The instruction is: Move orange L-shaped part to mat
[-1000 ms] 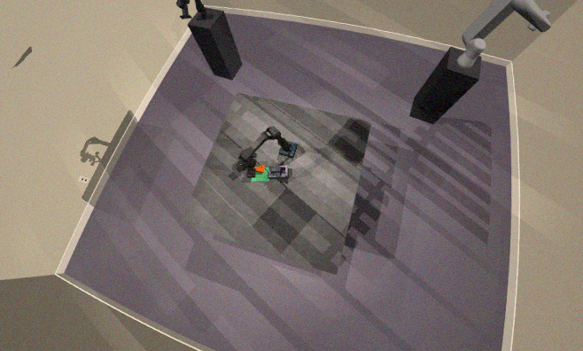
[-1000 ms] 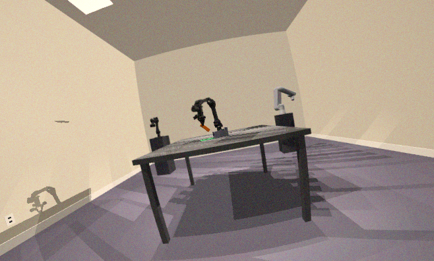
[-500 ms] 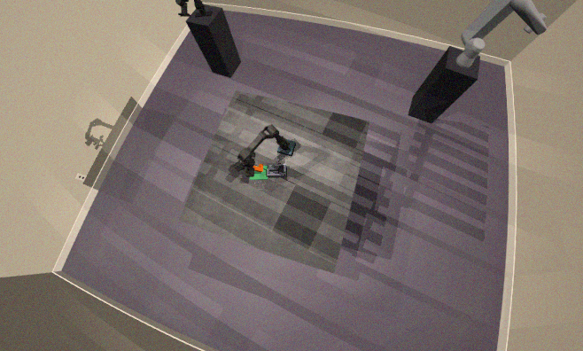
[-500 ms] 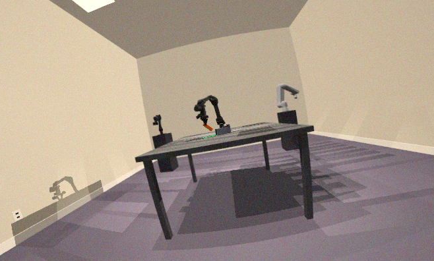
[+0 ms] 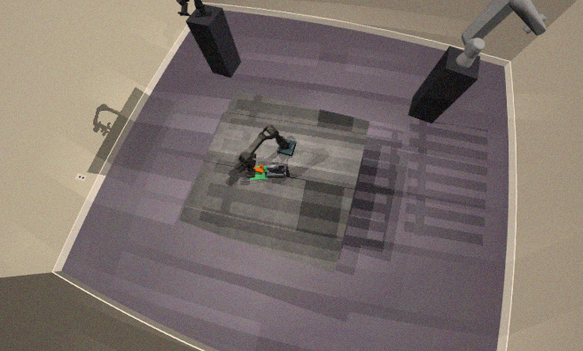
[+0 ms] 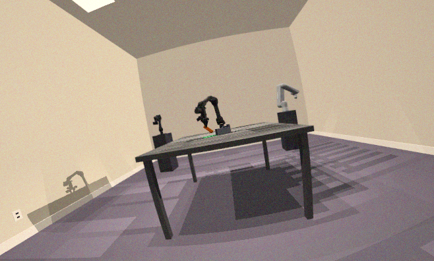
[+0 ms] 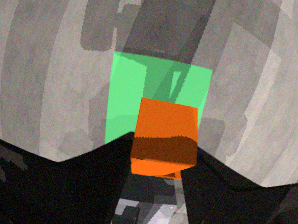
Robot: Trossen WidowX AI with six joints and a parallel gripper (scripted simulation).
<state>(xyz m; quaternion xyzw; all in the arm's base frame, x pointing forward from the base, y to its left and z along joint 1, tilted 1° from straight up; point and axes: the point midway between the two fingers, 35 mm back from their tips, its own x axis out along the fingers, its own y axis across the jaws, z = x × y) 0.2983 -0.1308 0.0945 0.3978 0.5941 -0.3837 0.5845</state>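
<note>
Now: the orange L-shaped part 30 mm behind my gripper tip, 20 mm to the left of it and 30 mm below it. From my gripper tip the other things lie so: green mat 10 mm behind, 20 mm to the left, 110 mm below; grey tray 70 mm behind, 160 mm to the left, 110 mm below.
</note>
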